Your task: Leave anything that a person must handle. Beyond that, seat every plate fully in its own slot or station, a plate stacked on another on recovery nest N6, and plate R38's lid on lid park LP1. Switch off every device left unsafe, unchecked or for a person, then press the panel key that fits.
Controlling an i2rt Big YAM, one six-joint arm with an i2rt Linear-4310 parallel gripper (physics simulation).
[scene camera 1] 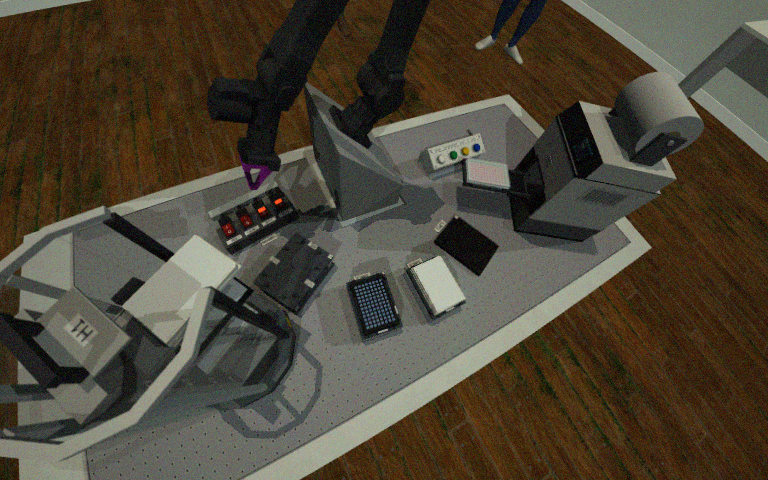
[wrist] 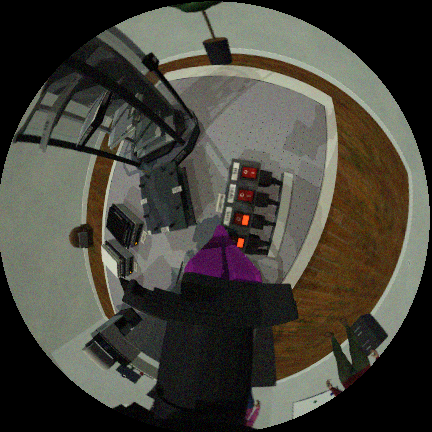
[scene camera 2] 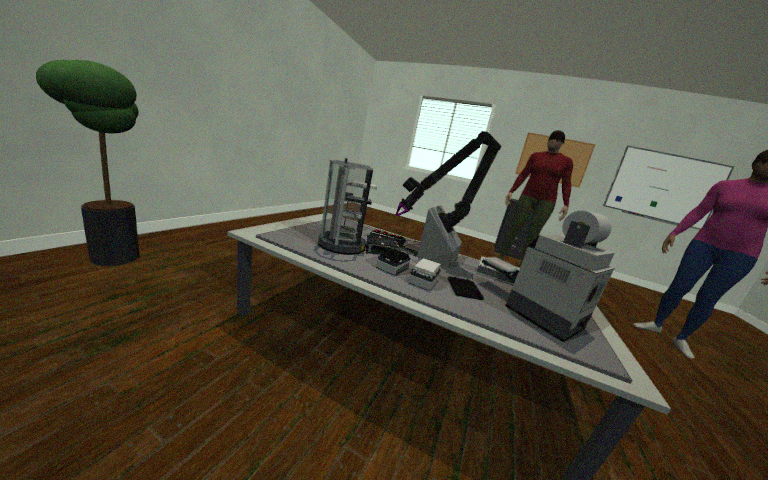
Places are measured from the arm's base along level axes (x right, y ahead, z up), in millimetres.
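Where they show: gripper, fingertip midpoint: (scene camera 1: pixel 253 189) (wrist: pixel 218 228) (scene camera 2: pixel 396 215); arm's base at its link origin: (scene camera 1: pixel 349 129) (scene camera 2: pixel 444 223).
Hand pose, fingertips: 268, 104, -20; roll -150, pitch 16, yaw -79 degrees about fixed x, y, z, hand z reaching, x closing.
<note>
Each offset is from my fingertips to the top centre of the thing, as dx, dy, dz. "*": to the spot under its first point.
My gripper (scene camera 1: pixel 253 186) (scene camera 2: pixel 398 213) (wrist: pixel 218 228) is shut and empty, above the switch strip @[* +24, +20, -135] (scene camera 1: pixel 261 227) (wrist: pixel 230 197) near its lit end. Two rockers glow orange; the other two are dark red and unlit. A dark plate with blue wells @[-188, +321, -106] (scene camera 1: pixel 373 303) and a white-topped plate @[-354, +333, -93] (scene camera 1: pixel 438 284) (scene camera 2: pixel 425 268) (wrist: pixel 114 259) sit on two devices. A pink-white plate @[-631, +91, -45] (scene camera 1: pixel 487 172) lies on the tray before the grey machine. The panel @[-633, -70, -92] (scene camera 1: pixel 456 151) has white, green, yellow and blue keys. White plates or lids @[+87, +263, +168] (scene camera 1: pixel 195 263) show in the carousel tower. Slot and nest labels are too small to read.
The carousel tower @[+139, +300, +273] (scene camera 2: pixel 323 215) stands at one end of the table and the grey machine with a roll @[-863, +214, +280] (scene camera 1: pixel 602 195) (scene camera 2: pixel 552 283) at the other. A dark block @[-33, +172, -100] (scene camera 1: pixel 295 273) (wrist: pixel 164 198) lies beside the switch strip. A black pad @[* -515, +247, -161] (scene camera 1: pixel 466 245) (scene camera 2: pixel 465 287) lies near the white-topped plate. Two people stand beyond the table.
</note>
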